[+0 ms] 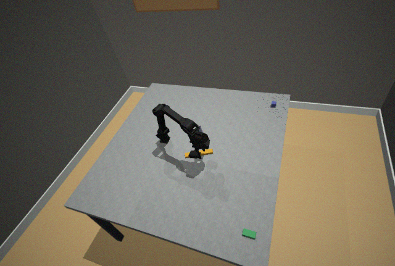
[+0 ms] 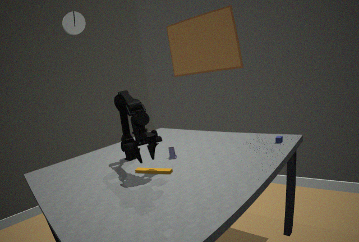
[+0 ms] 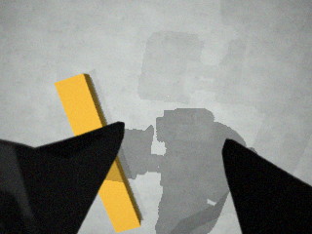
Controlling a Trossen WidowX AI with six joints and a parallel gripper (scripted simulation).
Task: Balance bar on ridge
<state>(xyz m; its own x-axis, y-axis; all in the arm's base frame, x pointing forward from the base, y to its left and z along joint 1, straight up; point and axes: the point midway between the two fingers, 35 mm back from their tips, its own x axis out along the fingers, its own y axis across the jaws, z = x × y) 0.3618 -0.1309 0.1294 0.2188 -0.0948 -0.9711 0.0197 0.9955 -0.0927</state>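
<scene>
Now: gripper tip 60 mm past the orange bar, 70 mm to the right of it and 90 mm above it. From my gripper tip the other things lie so: blue cube 370 mm ahead, 630 mm to the left, 80 mm below; then flat green block 370 mm ahead, 370 mm to the right, 90 mm below.
</scene>
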